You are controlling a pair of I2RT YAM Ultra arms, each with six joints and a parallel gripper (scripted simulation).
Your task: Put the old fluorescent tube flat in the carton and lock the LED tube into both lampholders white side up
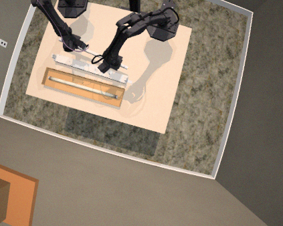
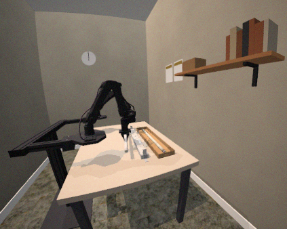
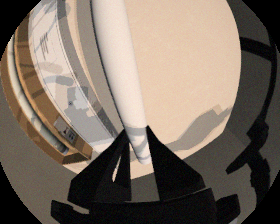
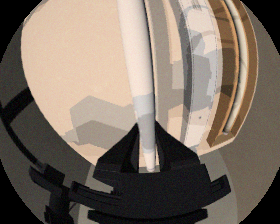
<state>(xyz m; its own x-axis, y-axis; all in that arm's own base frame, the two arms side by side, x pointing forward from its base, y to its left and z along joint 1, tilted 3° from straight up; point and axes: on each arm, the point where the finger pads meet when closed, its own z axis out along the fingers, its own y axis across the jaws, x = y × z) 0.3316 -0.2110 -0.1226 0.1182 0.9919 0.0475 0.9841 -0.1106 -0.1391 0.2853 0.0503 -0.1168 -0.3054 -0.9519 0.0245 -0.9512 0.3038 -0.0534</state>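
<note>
Right now the LED tube is 20 mm ahead of my right hand, 120 mm to the left of it and 10 mm below it. From my right hand the other things lie so: carton (280 mm ahead, 90 mm to the left, 70 mm below); light fixture (120 mm ahead, 110 mm to the left, 40 mm below); old fluorescent tube (280 mm ahead, 100 mm to the left, 80 mm below).
</note>
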